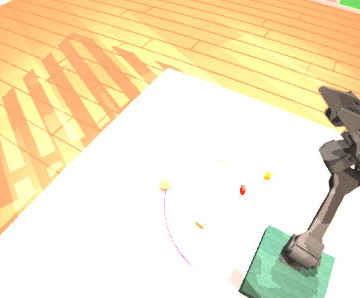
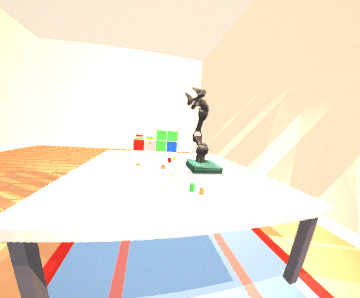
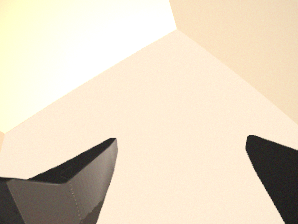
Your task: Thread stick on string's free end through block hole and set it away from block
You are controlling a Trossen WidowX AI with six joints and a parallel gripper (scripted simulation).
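Now: gripper tip 150 mm short of the wooden block, 60 mm to the right of it and 570 mm above it. The rest, counted from my gripper tip: red object: 90 mm ahead, 120 mm to the right, 570 mm below; then thin wooden stick: 90 mm ahead, 200 mm to the left, 580 mm below; then yellow piece: 30 mm ahead, 230 mm to the right, 570 mm below.
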